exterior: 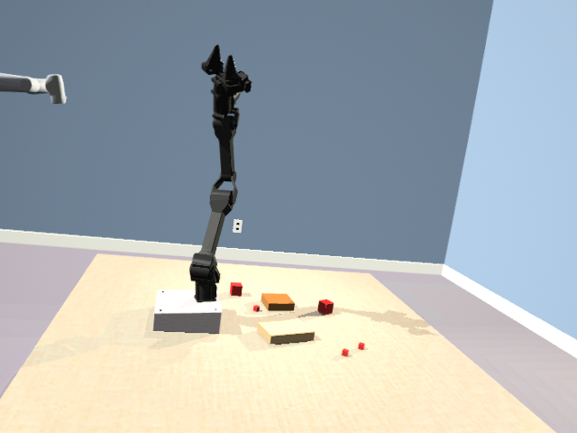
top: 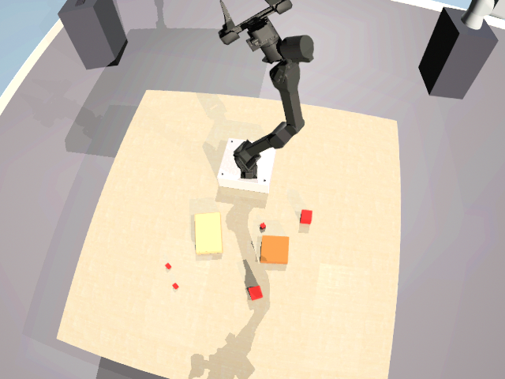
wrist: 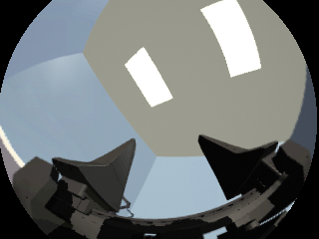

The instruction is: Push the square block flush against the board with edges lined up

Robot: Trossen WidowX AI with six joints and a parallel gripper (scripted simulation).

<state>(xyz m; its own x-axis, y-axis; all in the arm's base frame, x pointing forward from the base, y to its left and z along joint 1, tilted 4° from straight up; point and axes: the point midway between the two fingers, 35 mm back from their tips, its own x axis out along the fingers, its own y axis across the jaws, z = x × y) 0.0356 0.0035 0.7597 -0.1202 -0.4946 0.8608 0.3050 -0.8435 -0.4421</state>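
The square block is 33 cm ahead of my gripper tip, 10 cm to the left of it and 84 cm below it. The rest, counted from my gripper tip: pale cream board: 26 cm ahead, 16 cm to the right, 84 cm below.
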